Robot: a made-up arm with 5 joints. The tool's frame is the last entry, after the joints.
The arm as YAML. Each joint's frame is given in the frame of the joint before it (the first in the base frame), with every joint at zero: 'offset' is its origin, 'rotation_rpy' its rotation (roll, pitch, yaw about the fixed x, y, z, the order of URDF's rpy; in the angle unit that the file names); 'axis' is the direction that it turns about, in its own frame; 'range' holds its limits. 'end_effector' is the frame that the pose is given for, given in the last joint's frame.
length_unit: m
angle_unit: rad
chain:
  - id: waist
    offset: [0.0, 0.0, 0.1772]
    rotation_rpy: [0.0, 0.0, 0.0]
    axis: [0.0, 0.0, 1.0]
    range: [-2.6, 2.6]
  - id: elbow
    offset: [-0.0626, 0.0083, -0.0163]
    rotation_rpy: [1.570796, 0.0, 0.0]
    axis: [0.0, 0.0, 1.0]
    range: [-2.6, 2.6]
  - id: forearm
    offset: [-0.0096, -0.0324, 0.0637]
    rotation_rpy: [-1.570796, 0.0, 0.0]
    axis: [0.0, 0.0, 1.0]
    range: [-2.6, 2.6]
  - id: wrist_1
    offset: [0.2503, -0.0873, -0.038]
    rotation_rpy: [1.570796, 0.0, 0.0]
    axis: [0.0, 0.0, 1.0]
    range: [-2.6, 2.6]
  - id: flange
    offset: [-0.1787, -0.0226, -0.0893]
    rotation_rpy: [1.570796, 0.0, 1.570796]
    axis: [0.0, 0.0, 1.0]
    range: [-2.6, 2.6]
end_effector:
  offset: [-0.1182, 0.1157, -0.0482]
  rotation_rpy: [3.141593, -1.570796, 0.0]
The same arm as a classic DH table. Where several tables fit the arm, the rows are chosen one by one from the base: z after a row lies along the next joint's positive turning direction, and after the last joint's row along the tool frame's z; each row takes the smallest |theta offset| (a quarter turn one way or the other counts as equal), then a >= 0, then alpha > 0; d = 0 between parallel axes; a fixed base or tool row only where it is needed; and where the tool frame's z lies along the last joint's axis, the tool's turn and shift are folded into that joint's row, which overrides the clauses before.
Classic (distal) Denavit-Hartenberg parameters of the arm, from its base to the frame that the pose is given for. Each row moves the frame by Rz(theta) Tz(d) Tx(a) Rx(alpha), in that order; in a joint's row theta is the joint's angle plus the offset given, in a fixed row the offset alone. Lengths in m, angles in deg.
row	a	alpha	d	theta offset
waist	-0.0626	90	0.1609	0
elbow	-0.0096	-90	0.0554	0
forearm	0.2503	90	-0.0704	0
wrist_1	0.0226	-90	-0.002	-90
flange	0.1157	90	-0.2269	-90
tool (fixed)	0	0	-0.1182	90
Joint limits (deg, base to tool): -148.97..148.97 -148.97..148.97 -148.97..148.97 -148.97..148.97 -148.97..148.97

